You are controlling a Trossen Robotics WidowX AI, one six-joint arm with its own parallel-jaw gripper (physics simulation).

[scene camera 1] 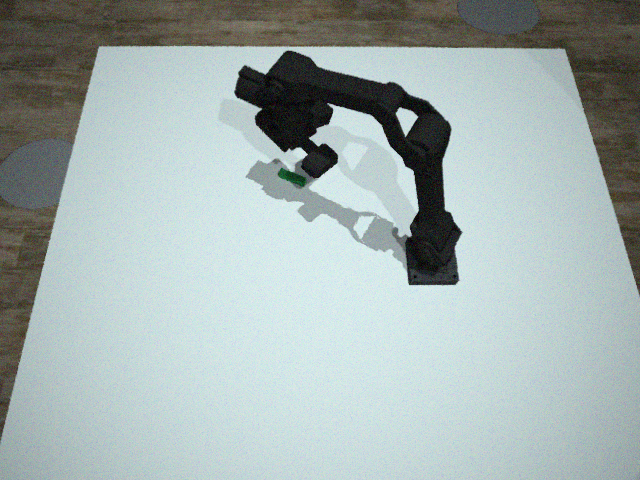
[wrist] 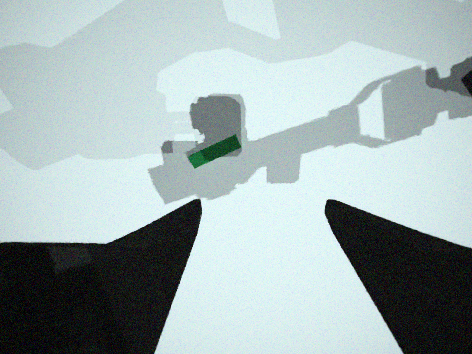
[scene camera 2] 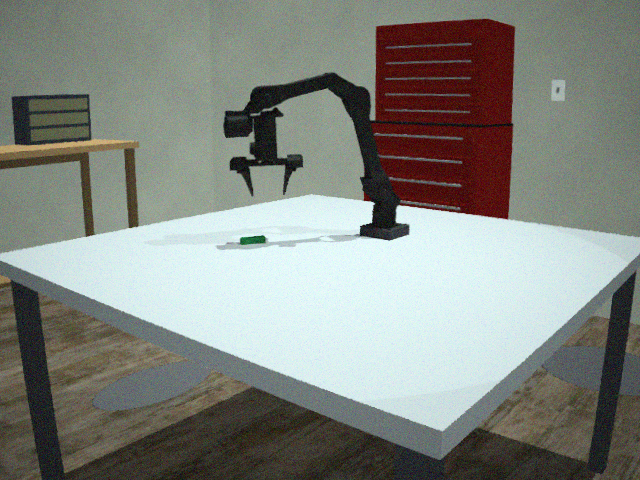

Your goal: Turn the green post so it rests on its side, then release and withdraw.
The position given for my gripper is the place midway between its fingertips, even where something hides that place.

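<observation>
There's a green post [wrist: 230, 144] that I can see here, and then there's my gripper, which you'd find at [scene camera 1: 298, 162]. The wrist view has my gripper too [wrist: 262, 205], and so does scene camera 2, where the gripper is at [scene camera 2: 268, 195].
</observation>
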